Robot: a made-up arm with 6 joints. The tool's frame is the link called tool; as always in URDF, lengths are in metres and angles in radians.
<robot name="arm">
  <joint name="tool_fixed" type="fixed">
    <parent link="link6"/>
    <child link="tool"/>
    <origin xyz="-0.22 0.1 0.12"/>
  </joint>
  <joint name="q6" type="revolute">
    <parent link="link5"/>
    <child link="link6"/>
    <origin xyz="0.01 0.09 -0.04"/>
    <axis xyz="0 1 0"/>
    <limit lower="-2.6" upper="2.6" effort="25" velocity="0.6"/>
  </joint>
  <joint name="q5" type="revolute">
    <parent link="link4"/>
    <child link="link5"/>
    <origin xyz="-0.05 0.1 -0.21"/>
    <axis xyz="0 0 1"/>
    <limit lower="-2.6" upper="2.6" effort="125" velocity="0.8"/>
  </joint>
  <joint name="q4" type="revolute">
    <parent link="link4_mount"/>
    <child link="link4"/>
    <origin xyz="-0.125 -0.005 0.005"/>
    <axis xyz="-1 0 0"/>
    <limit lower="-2.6" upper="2.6" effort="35" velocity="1.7"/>
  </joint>
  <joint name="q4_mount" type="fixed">
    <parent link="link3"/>
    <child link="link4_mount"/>
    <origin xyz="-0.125 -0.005 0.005"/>
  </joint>
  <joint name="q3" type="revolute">
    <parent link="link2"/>
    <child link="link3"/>
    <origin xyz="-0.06 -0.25 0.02"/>
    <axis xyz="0 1 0"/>
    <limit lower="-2.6" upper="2.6" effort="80" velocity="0.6"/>
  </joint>
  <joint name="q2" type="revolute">
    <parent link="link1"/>
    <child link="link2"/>
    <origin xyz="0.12 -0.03 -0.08"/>
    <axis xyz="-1 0 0"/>
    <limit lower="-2.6" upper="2.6" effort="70" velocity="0.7"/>
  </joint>
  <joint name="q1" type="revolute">
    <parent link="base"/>
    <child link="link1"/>
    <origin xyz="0 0 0.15"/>
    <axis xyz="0 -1 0"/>
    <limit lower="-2.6" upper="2.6" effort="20" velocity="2.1"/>
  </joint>
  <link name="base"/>
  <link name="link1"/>
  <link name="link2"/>
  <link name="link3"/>
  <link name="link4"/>
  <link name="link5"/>
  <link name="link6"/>
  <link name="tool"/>
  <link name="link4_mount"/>
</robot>
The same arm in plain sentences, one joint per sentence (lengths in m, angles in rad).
The arm has six revolute joints in a row. What follows holds with every joint at zero, and every direction is one of the base frame's. Joint 1 lies 0.15 m along +z from the base frame's origin and rotates about -y, from -2.6 to 2.6 rad. Joint 2 lies 0.12 m along +x and 0.03 m along -y and 0.08 m along -z from joint 1 and rotates about -x, from -2.6 to 2.6 rad. Joint 3 lies 0.06 m along -x and 0.25 m along -y and 0.02 m along +z from joint 2 and rotates about +y, from -2.6 to 2.6 rad. Joint 4 lies 0.25 m along -x and 0.01 m along -y and 0.01 m along +z from joint 3 and rotates about -x, from -2.6 to 2.6 rad. Joint 5 lies 0.05 m along -x and 0.1 m along +y and 0.21 m along -z from joint 4 and rotates about +z, from -2.6 to 2.6 rad. Joint 6 lies 0.01 m along +x and 0.09 m along +y and 0.04 m along -z from joint 5 and rotates about +y, from -2.6 to 2.6 rad. The tool frame, which is the frame that the pose is given for, lies 0.22 m along -x and 0.1 m along +y and 0.12 m along +z from joint 6; its axes are parallel to the base frame's.
